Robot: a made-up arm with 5 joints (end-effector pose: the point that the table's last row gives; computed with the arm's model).
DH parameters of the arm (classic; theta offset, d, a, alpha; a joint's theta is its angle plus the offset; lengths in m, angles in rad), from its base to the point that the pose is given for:
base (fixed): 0 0 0.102 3.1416
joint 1: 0 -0.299 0.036 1.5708
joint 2: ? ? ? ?
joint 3: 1.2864 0 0.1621 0
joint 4: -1.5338 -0.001 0 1.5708
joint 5: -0.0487 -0.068 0 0
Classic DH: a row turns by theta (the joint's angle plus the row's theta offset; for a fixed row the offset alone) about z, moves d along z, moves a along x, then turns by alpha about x.
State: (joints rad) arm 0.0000 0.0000 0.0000 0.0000 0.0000
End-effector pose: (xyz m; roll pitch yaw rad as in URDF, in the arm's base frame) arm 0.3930 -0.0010 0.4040 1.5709 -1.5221 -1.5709
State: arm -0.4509 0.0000 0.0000 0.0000 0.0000
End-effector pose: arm 0.3643 0.1259 0.4040 1.5709 -1.5221 -1.1200
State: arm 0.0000 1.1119 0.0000 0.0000 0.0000
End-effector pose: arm 0.3451 -0.0010 0.1169 0.0241 -0.4583 -0.0543
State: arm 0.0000 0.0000 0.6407 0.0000 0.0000
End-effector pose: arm 0.3510 -0.0010 0.2653 0.0652 -0.9285 -0.0814
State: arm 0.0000 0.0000 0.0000 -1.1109 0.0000
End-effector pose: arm 0.3552 -0.0010 0.4649 3.1175 -0.4593 -3.0873
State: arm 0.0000 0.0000 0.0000 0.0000 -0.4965
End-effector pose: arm 0.3930 -0.0010 0.4040 1.5708 -1.0256 -1.5708
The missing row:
joint 2: -1.3234 0 0.1021 0
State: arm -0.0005 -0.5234 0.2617 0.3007 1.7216
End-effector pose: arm 0.3330 -0.0009 0.4423 -1.5316 0.1020 1.5753
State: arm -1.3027 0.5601 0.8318 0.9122 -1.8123
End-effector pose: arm 0.1292 0.0952 0.1607 -0.7121 -0.1927 -0.4864
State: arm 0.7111 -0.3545 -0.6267 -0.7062 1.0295
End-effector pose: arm 0.1788 -0.0675 0.6060 3.0446 0.0648 1.4465
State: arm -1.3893 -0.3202 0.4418 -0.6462 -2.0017
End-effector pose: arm 0.1479 0.2447 0.4212 2.1488 0.4108 0.0734
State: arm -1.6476 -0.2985 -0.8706 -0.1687 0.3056
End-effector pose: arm 0.0950 0.1041 0.6186 -3.0814 -0.2252 -1.7577
